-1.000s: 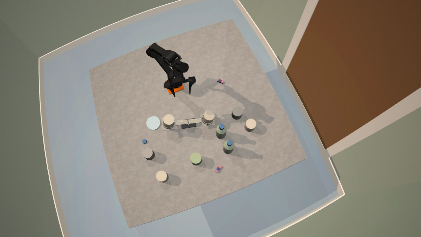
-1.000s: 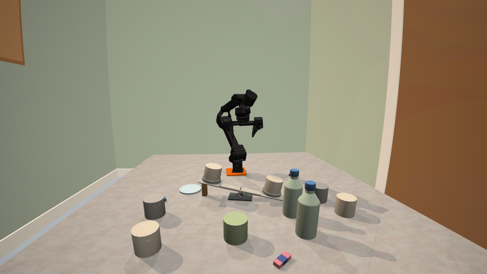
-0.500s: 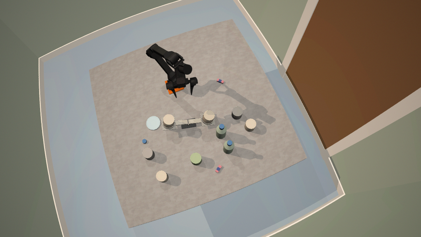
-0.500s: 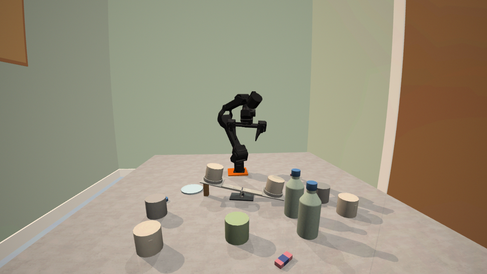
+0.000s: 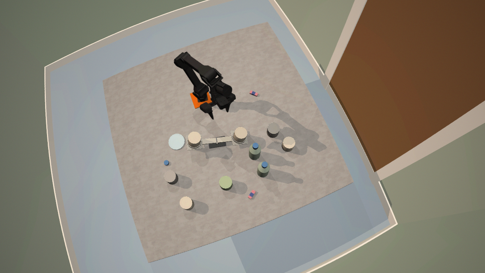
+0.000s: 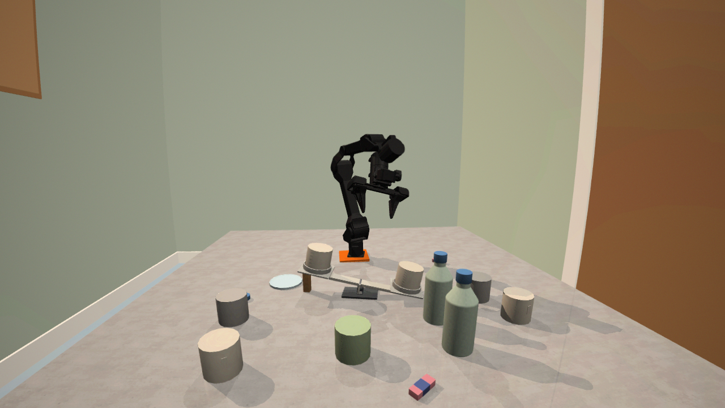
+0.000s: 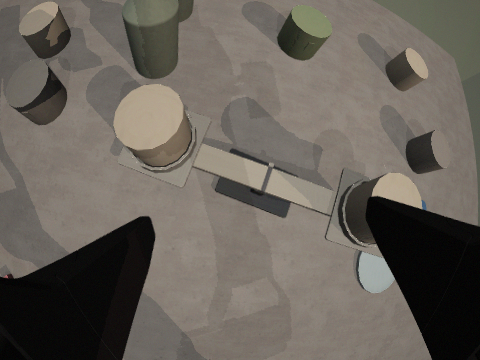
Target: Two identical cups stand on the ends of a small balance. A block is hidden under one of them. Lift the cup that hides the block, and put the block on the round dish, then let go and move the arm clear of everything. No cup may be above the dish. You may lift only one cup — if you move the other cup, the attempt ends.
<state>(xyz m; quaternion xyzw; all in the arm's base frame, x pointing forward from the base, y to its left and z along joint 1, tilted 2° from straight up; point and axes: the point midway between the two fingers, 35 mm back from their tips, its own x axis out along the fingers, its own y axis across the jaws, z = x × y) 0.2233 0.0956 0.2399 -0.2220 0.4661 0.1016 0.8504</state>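
Now: gripper tip 70 mm short of the grey block, 90 mm to the right of it and 180 mm above it. From my gripper tip the other things lie so: green cylinder 300 mm ahead, 50 mm to the right, 180 mm below; then pale round dish 10 mm ahead, 280 mm to the right, 220 mm below; then blue cap 130 mm ahead, 360 mm to the right, 210 mm below.
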